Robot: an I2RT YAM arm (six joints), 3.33 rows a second.
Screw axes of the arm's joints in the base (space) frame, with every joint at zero. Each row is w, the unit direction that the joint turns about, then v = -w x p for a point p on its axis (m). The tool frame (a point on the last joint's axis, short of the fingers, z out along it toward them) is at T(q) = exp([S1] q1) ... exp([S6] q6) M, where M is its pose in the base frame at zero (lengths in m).
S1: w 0 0 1 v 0 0 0
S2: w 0 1 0 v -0.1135 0 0.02
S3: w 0 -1 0 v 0.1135 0 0.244
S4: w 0 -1 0 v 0.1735 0 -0.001
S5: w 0 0 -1 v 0 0.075 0
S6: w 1 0 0 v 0 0.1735 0
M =
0 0 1 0.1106
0 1 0 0
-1 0 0 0.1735
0 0 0 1
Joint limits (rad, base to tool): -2.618..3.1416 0..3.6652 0..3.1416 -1.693..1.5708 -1.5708..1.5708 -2.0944..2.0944
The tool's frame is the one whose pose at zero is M.
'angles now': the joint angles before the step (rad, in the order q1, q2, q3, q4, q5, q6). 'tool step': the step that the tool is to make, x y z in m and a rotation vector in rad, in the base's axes. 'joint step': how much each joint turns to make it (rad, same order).
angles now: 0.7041 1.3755 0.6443 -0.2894 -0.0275 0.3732
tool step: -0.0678 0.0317 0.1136 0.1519 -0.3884 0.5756
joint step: 0.2960 -0.3203 0.1644 -0.1322 -0.0465 -0.3371
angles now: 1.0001 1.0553 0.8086 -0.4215 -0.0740 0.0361
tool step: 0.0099 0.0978 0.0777 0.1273 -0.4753 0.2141
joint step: 0.1529 0.3014 0.3704 0.2660 0.1157 -0.3426
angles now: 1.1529 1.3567 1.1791 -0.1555 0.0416 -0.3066
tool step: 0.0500 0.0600 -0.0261 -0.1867 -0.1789 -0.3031
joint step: -0.0236 0.3062 0.2070 0.0303 0.3476 -0.1260
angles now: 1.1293 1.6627 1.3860 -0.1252 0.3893 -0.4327
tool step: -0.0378 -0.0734 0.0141 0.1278 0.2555 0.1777
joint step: -0.0243 -0.3146 -0.2172 -0.1382 -0.3021 0.1824
